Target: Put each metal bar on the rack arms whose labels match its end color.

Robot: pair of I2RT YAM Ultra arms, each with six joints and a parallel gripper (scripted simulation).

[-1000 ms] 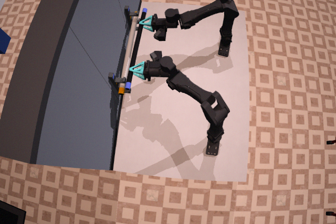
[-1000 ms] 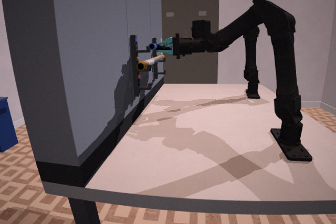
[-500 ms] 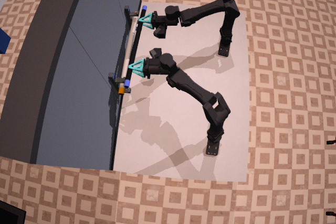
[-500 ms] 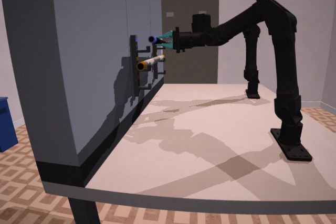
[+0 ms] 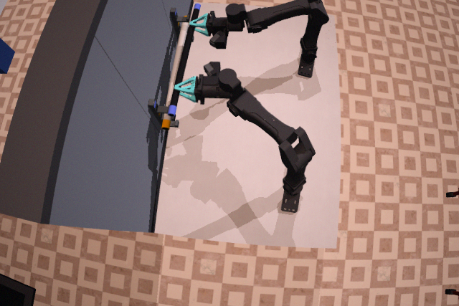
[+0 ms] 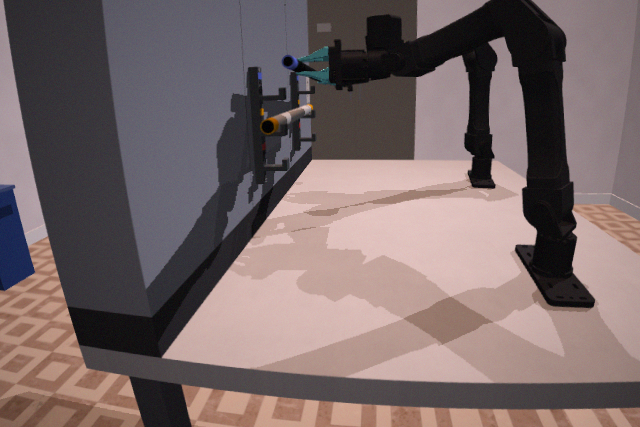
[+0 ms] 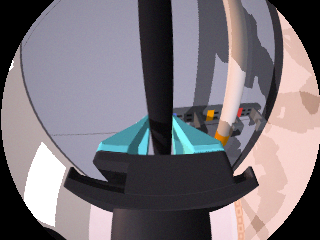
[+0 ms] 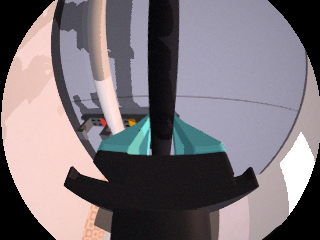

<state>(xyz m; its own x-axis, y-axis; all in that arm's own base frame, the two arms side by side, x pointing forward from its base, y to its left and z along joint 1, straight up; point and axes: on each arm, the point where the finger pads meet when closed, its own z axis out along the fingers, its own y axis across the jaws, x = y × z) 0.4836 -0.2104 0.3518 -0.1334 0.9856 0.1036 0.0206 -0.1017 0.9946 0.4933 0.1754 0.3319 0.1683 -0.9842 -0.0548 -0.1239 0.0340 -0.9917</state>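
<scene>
Now: the dark metal bar 1 cm behind my right hand, 14 cm to the left of it and 1 cm above it. The rest, counted from my right hand: pale metal bar: 4 cm ahead, 15 cm to the left, 10 cm below; then tall grey wall panel: 14 cm ahead, 20 cm to the left, 9 cm above.
</scene>
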